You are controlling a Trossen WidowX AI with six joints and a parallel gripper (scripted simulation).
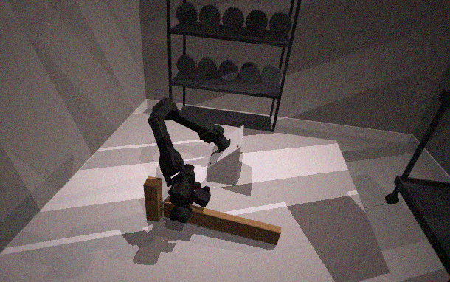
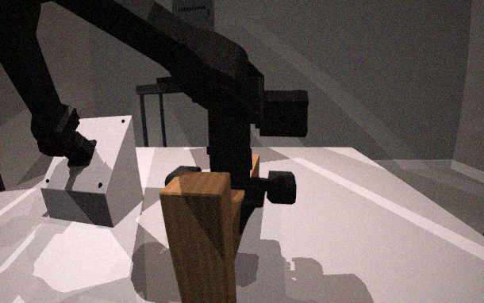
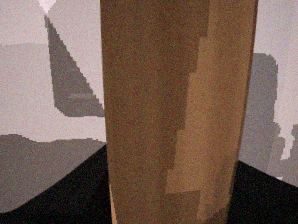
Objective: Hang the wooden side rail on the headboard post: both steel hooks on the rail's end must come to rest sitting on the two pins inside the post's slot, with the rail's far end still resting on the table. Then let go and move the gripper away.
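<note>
My gripper tip is now 2 cm past the headboard post, 12 cm to the left of it and 4 cm below it.
</note>
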